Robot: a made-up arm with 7 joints. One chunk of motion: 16 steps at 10 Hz.
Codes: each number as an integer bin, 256 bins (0 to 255) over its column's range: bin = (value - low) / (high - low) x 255, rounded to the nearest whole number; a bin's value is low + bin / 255 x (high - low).
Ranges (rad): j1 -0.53..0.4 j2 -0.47..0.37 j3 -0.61..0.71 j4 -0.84..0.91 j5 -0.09..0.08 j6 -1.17..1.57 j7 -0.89..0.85
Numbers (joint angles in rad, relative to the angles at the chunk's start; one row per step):
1: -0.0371 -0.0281 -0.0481 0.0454 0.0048 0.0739 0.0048
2: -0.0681 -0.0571 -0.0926 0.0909 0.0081 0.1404 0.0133
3: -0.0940 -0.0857 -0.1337 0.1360 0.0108 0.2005 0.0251
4: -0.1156 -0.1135 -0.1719 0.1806 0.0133 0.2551 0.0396
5: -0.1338 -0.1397 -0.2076 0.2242 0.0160 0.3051 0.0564
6: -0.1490 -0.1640 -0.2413 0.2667 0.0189 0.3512 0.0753
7: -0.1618 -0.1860 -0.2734 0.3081 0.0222 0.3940 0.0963
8: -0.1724 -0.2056 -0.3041 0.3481 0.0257 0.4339 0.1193
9: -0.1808 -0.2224 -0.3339 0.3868 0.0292 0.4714 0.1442
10: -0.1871 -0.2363 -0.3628 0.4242 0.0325 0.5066 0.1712
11: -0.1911 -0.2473 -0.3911 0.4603 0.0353 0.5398 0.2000
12: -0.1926 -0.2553 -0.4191 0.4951 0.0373 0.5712 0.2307
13: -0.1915 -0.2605 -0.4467 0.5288 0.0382 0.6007 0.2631
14: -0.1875 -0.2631 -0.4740 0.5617 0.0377 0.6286 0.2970
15: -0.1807 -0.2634 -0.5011 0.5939 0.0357 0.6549 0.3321
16: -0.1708 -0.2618 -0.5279 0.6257 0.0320 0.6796 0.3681
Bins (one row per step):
1: 135 134 109 129 142 116 131
2: 127 125 100 136 147 122 132
3: 120 117 92 142 151 128 134
4: 114 108 85 149 155 133 136
5: 109 100 78 155 159 137 139
6: 104 93 71 161 163 142 141
7: 101 86 65 167 168 146 145
8: 98 80 59 173 174 149 148
9: 96 75 53 179 179 153 152
10: 94 71 48 184 184 156 156
11: 93 68 42 189 188 159 160
12: 93 65 37 195 191 162 164
13: 93 64 32 199 192 165 169
14: 94 63 26 204 192 167 174
15: 96 63 21 209 189 170 179
16: 98 63 16 214 183 172 184

